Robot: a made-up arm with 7 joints. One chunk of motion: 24 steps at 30 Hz.
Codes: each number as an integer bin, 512 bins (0 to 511) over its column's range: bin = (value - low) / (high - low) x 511, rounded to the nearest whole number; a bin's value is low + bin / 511 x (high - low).
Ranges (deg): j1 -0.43..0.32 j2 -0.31..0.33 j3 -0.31..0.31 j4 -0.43..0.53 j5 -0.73..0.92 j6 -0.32..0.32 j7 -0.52..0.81
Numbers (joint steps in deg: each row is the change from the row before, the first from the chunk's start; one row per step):
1: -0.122 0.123 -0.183 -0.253 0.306 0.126 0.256
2: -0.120 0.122 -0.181 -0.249 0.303 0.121 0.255
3: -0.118 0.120 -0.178 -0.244 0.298 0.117 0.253
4: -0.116 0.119 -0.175 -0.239 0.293 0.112 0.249
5: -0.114 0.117 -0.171 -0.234 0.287 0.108 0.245
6: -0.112 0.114 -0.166 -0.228 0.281 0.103 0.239
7: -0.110 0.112 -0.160 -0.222 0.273 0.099 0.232
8: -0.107 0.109 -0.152 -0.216 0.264 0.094 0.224
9: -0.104 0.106 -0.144 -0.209 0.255 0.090 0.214
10: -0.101 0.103 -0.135 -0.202 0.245 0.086 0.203
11: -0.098 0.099 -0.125 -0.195 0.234 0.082 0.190
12: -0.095 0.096 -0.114 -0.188 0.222 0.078 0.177
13: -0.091 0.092 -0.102 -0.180 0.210 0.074 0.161
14: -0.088 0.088 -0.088 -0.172 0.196 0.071 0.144
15: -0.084 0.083 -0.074 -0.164 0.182 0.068 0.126
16: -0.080 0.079 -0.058 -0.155 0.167 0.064 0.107
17: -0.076 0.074 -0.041 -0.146 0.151 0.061 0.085
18: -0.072 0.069 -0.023 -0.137 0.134 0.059 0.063
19: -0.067 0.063 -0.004 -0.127 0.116 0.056 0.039
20: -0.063 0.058 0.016 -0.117 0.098 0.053 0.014
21: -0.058 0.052 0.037 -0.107 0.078 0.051 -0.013
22: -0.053 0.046 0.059 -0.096 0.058 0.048 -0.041
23: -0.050 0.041 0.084 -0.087 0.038 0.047 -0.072
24: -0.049 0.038 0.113 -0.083 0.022 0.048 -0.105
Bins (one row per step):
1: 210 346 105 94 321 356 298
2: 211 345 106 96 320 352 298
3: 213 343 109 99 318 349 297
4: 214 343 111 102 317 345 295
5: 215 341 115 104 315 342 294
6: 217 339 119 108 313 338 292
7: 218 337 124 111 311 335 289
8: 220 335 130 114 308 331 286
9: 222 332 137 118 305 327 282
10: 224 330 144 121 302 324 278
11: 226 327 152 125 299 321 273
12: 228 324 162 129 295 318 268
13: 231 321 171 133 291 315 262
14: 233 318 183 137 287 312 255
15: 236 314 195 142 282 310 248
16: 238 311 208 146 278 307 241
17: 241 307 222 151 273 304 232
18: 244 303 237 156 268 303 224
19: 247 298 252 161 262 300 215
20: 250 294 269 167 256 298 205
21: 253 289 286 172 250 296 195
22: 257 284 304 178 244 294 184
23: 259 280 325 183 238 293 172
24: 260 278 349 185 233 294 159

